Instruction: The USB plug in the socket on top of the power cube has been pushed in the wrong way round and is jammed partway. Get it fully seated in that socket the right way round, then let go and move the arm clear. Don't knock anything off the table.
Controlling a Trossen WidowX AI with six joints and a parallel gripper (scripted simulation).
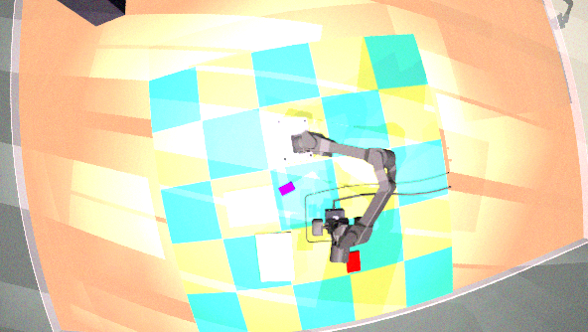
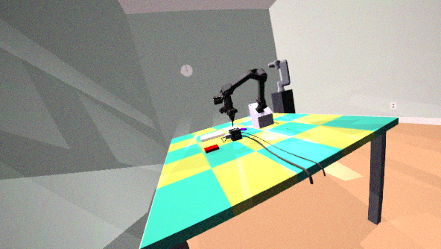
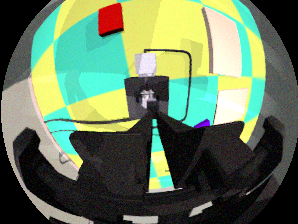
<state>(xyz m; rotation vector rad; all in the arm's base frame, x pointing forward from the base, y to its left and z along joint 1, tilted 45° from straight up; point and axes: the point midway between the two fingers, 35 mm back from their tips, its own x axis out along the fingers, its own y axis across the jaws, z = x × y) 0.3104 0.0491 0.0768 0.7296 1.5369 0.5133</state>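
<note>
Now: the USB plug 20 mm below my gripper tip. Also, from my gripper tip: red block: 220 mm ahead, 120 mm below, 60 mm to the left; then magenta piece: 160 mm to the right, 150 mm behind, 130 mm below; then long white bar: 260 mm to the right, 130 mm ahead, 120 mm below.
</note>
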